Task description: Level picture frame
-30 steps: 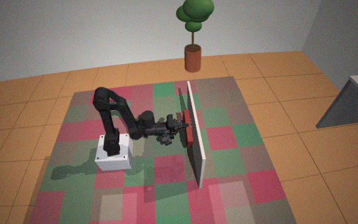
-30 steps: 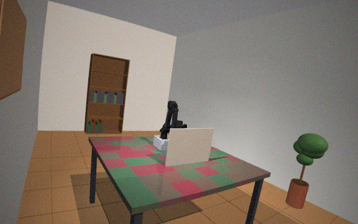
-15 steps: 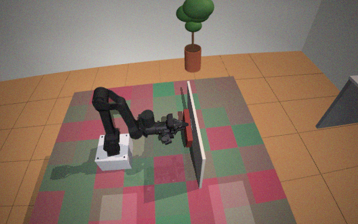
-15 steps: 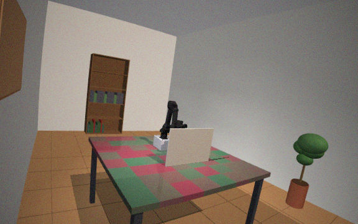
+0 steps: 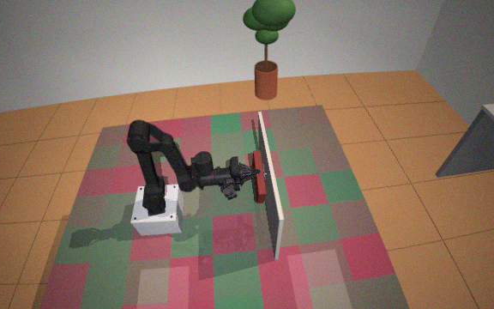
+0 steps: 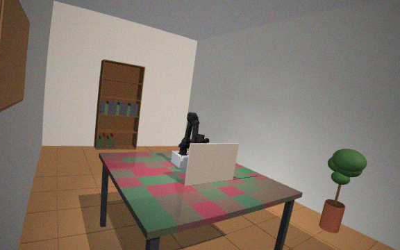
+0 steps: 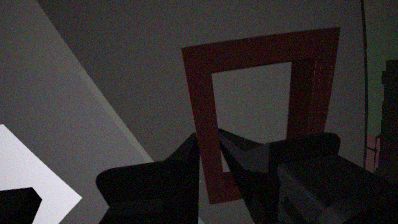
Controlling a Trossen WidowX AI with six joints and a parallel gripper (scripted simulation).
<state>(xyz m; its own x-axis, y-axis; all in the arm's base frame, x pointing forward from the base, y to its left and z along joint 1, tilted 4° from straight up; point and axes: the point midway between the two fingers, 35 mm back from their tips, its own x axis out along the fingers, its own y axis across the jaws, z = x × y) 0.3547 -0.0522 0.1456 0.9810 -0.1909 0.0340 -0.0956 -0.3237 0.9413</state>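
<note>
My gripper tip is now 50 mm above the picture frame, 20 mm to the right of it and 10 mm short of it. Also, from my gripper tip: wall panel (70 mm below, 20 mm ahead).
</note>
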